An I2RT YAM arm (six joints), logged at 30 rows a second.
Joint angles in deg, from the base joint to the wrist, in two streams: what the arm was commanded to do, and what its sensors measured. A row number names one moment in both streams.
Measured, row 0:
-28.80 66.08 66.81 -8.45 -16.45 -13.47
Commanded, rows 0 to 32:
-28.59 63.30 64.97 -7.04 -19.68 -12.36
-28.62 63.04 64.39 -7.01 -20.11 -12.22
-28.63 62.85 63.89 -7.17 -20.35 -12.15
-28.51 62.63 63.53 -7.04 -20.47 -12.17
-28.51 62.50 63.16 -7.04 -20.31 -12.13
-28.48 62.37 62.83 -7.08 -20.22 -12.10
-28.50 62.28 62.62 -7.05 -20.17 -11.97
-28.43 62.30 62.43 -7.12 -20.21 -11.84
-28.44 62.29 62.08 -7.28 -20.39 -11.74
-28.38 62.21 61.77 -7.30 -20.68 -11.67
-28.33 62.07 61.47 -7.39 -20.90 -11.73
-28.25 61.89 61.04 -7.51 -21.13 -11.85
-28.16 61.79 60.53 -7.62 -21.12 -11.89
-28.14 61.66 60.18 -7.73 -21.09 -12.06
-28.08 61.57 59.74 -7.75 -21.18 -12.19
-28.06 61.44 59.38 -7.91 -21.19 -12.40
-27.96 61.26 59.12 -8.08 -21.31 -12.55
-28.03 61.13 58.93 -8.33 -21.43 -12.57
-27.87 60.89 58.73 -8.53 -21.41 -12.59
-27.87 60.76 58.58 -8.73 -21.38 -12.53
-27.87 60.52 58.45 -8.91 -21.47 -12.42
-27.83 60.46 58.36 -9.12 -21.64 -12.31
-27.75 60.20 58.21 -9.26 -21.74 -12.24
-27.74 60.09 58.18 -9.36 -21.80 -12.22
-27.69 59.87 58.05 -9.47 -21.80 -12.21
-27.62 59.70 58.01 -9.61 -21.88 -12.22
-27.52 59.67 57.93 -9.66 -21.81 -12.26
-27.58 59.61 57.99 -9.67 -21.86 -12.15
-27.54 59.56 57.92 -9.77 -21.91 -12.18
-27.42 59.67 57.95 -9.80 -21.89 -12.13
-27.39 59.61 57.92 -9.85 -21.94 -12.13
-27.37 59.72 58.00 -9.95 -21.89 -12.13
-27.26 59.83 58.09 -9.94 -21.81 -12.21
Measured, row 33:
-27.64 60.25 58.72 -9.26 -20.95 -12.62
